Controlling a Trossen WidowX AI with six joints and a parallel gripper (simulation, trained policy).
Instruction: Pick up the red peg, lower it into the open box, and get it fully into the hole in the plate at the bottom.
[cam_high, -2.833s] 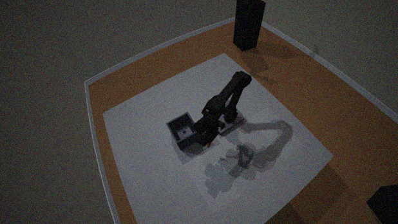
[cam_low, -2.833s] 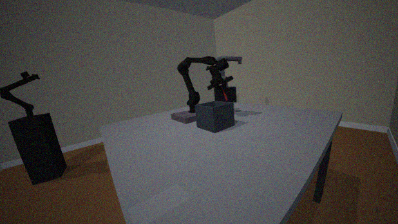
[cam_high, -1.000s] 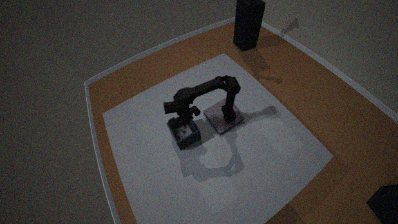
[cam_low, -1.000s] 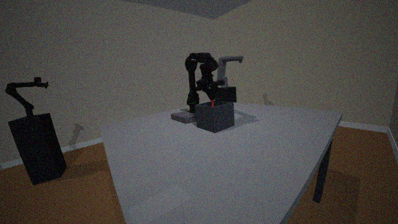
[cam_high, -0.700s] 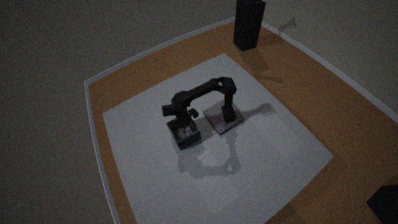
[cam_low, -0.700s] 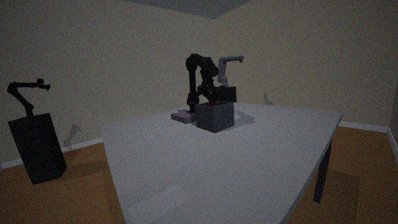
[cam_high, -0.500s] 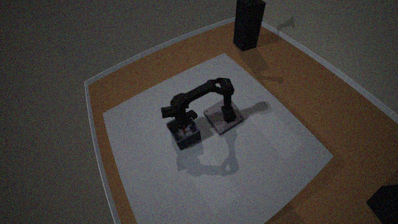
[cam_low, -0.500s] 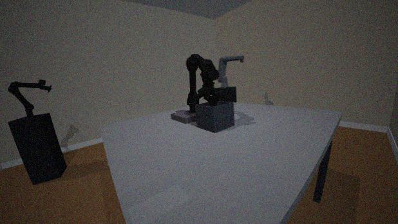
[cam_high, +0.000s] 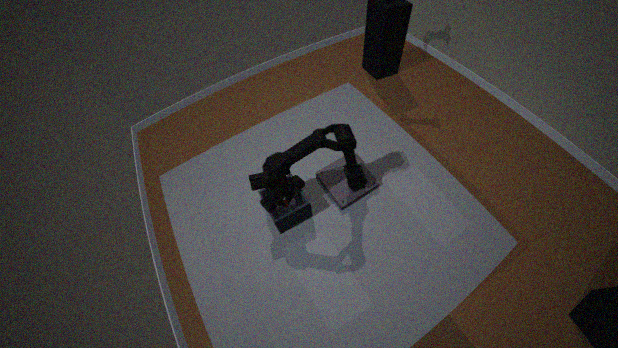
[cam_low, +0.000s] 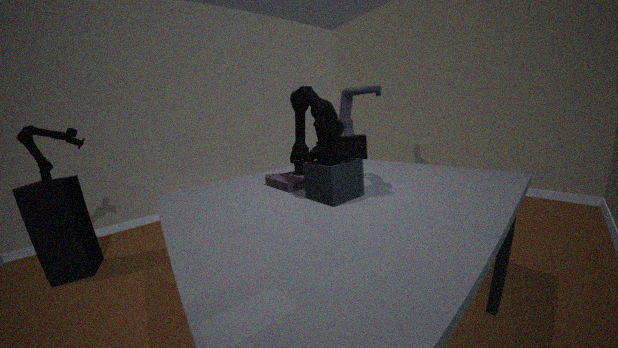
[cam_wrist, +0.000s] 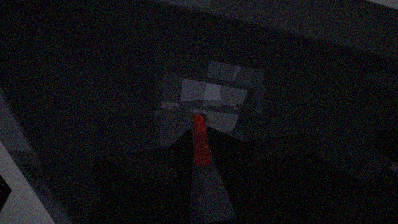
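Right now the red peg is 1 cm to the right of my gripper tip and 1 cm below it. Also, from my gripper tip: pale plate: 3 cm below.
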